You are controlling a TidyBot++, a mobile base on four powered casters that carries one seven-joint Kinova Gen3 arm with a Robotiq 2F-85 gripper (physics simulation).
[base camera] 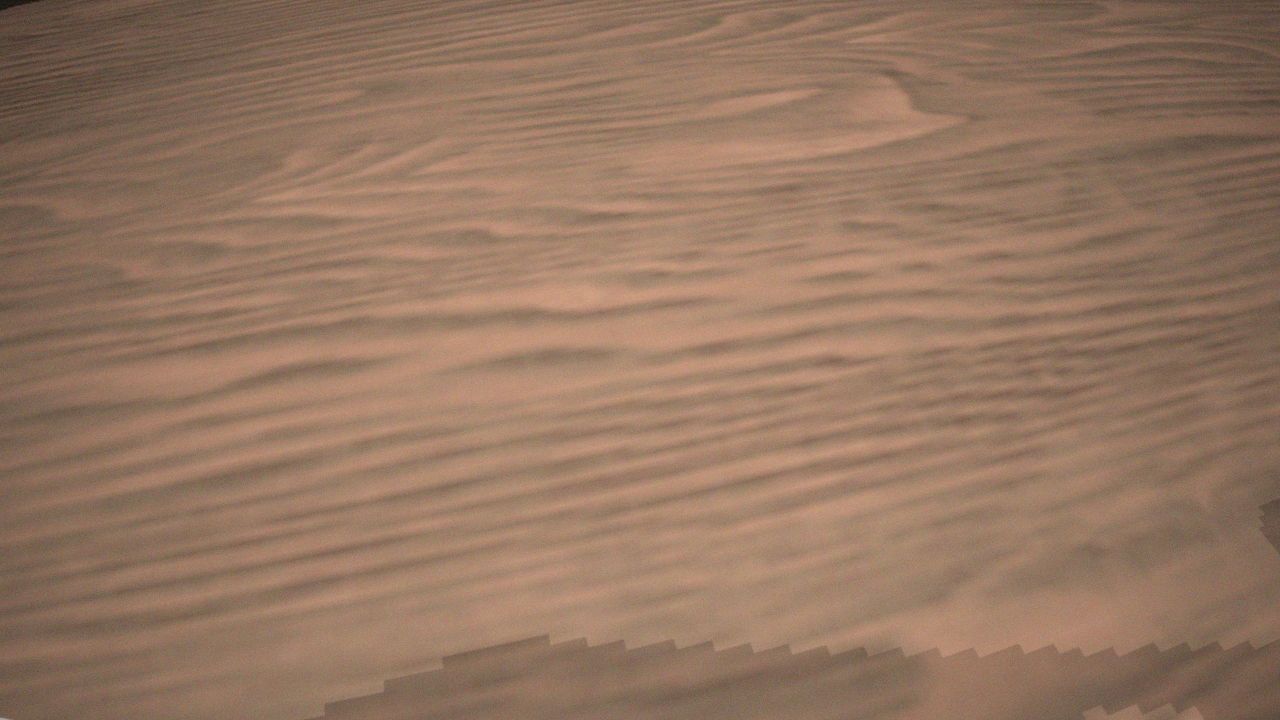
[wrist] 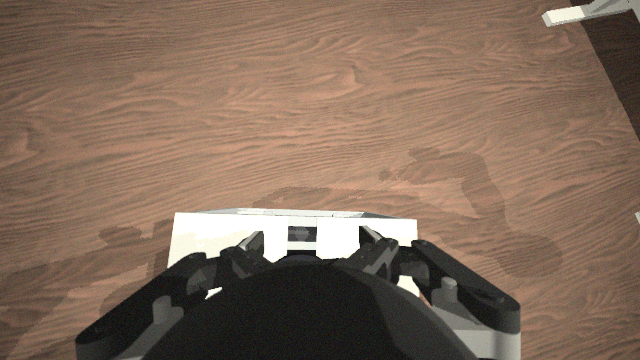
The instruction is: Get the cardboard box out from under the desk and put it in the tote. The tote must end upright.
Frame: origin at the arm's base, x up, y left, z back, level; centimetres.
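Seen in the pictures: gripper, fingertip midpoint: (wrist: 312,238).
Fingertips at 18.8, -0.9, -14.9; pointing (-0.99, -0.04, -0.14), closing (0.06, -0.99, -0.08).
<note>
A point is followed by its place in that frame, as x, y, z.
My gripper (wrist: 312,238) {18.8, -0.9, -14.9} is open, with nothing between its fingers, low in the wrist view. Below it is a white, flat-topped body (wrist: 205,231) {-1.4, 18.9, -11.7}, which looks like part of my own base. The cardboard box, the tote and the desk top do not show in either view. A white bar (wrist: 567,16), perhaps a foot of the desk, enters at the top right of the wrist view; which piece of furniture it belongs to I cannot tell.
Brown wood floor (base camera: 626,358) {-39.7, 3.5, -43.0} (wrist: 250,100) {-39.6, 26.5, -62.9} fills most of both views, with shadows of the arm on it. A dark area (wrist: 612,65) {-39.7, -185.5, -108.2} lies beside the white bar at the right. A small white piece (wrist: 637,218) shows at the right edge of the wrist view.
</note>
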